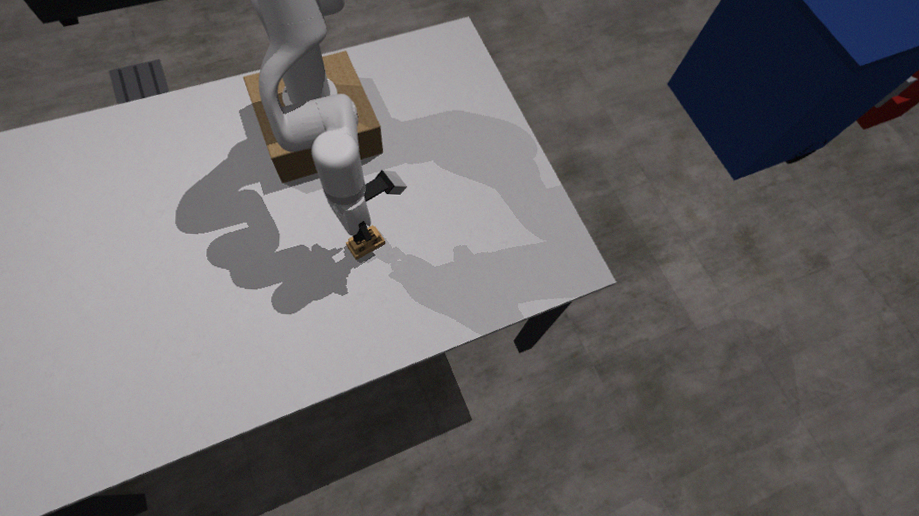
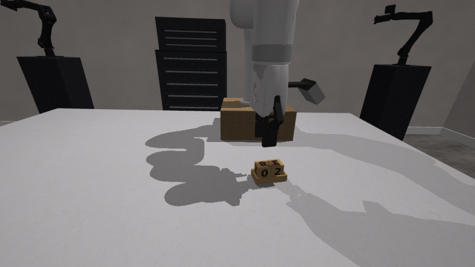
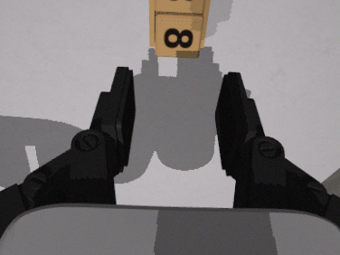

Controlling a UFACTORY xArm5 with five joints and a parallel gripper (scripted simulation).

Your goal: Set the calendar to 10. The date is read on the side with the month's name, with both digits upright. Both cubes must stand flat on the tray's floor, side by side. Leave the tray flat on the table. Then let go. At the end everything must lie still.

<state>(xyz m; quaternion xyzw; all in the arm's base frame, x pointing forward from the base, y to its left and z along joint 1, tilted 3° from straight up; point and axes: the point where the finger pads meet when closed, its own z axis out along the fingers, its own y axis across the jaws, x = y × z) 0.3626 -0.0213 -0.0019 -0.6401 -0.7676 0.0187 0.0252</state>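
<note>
The wooden calendar tray lies 11 cm below my hand and 2 cm to the left of it.
</note>
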